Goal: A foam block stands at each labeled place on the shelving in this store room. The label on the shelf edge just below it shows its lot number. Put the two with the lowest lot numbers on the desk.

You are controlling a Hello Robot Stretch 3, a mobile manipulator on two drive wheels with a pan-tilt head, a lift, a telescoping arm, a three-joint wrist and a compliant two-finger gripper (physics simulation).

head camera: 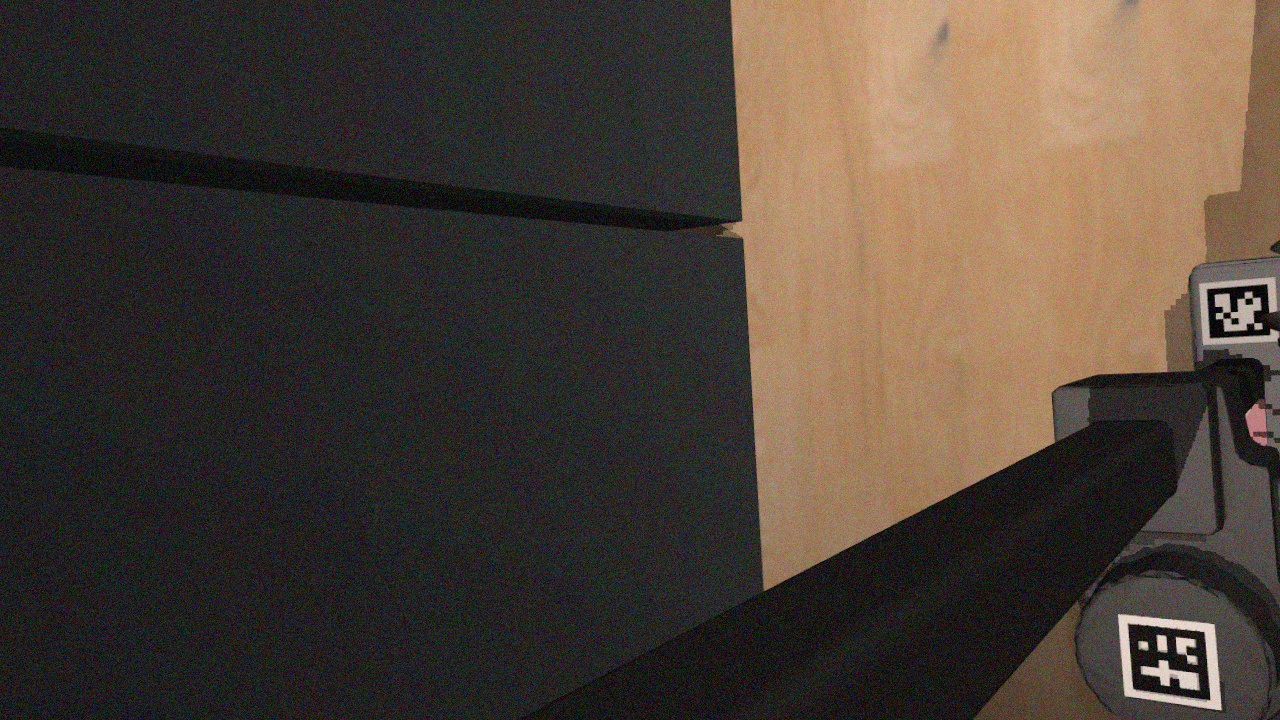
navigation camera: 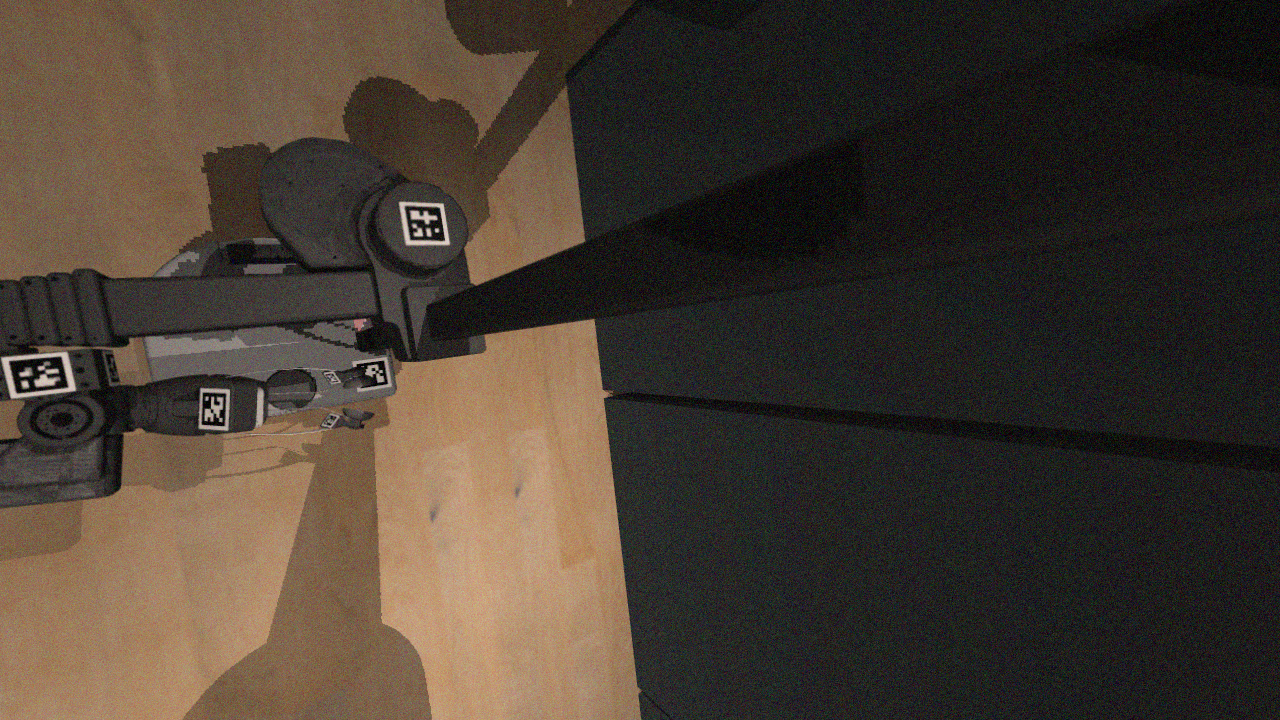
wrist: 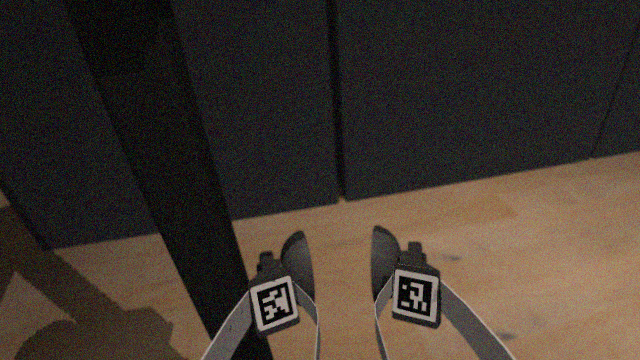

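Where they show: gripper, fingertip midpoint: (head camera: pixel 1269 283) (navigation camera: pixel 372 397); robot's base at its link origin: (navigation camera: pixel 289 384).
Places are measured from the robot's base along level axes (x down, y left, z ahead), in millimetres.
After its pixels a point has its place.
Observation:
My gripper (wrist: pixel 339 254) @(x -452, y 89, z 20 mm) (navigation camera: pixel 358 397) @(x -452, y 89, z 20 mm) (head camera: pixel 1275 283) @(x -452, y 89, z 20 mm) is open, with nothing between its two fingertips. It hangs over the wooden floor beside the robot's own base, a short way from the dark panels. Its tips barely show at the right edge of the head view. Tall dark panels (head camera: pixel 358 402) (navigation camera: pixel 895 582) (wrist: pixel 450 100), with a narrow gap between two of them, look like closed outer faces of the shelving. The foam blocks, the lot labels and the desk do not show in these views.
The black mast (head camera: pixel 850 608) @(x -1087, y 127, z -48 mm) (navigation camera: pixel 537 291) @(x -981, y 116, z -68 mm) (wrist: pixel 175 200) crosses all views, close to the panels. The grey base (navigation camera: pixel 192 353) @(x -160, y -117, z -78 mm) lies below the arm (navigation camera: pixel 241 304) @(x -680, y -27, z -101 mm). Wooden floor (head camera: pixel 895 313) @(x 0, y 524, z 25 mm) (navigation camera: pixel 510 582) @(x 0, y 387, z 602 mm) (wrist: pixel 475 215) runs along the panels' foot, with shadows on it.

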